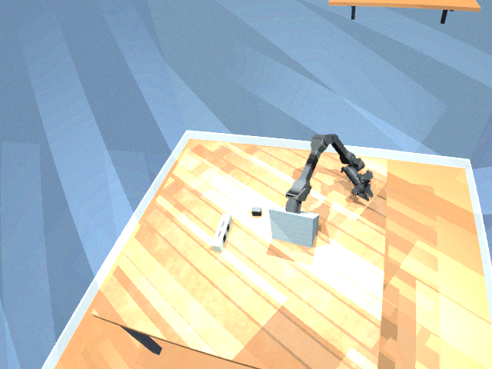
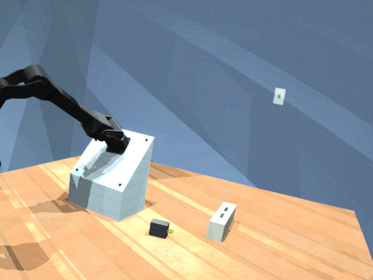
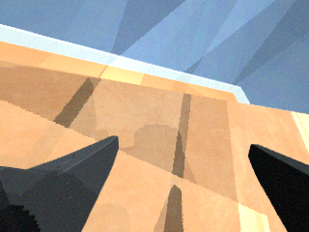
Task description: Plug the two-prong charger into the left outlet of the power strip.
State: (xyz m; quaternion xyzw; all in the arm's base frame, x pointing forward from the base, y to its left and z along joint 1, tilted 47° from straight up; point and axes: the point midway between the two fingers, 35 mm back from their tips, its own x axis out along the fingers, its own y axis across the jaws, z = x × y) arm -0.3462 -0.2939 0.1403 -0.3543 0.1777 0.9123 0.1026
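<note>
My gripper tip is now 600 mm short of the two-prong charger, 190 mm to the right of it and 20 mm above it.
</note>
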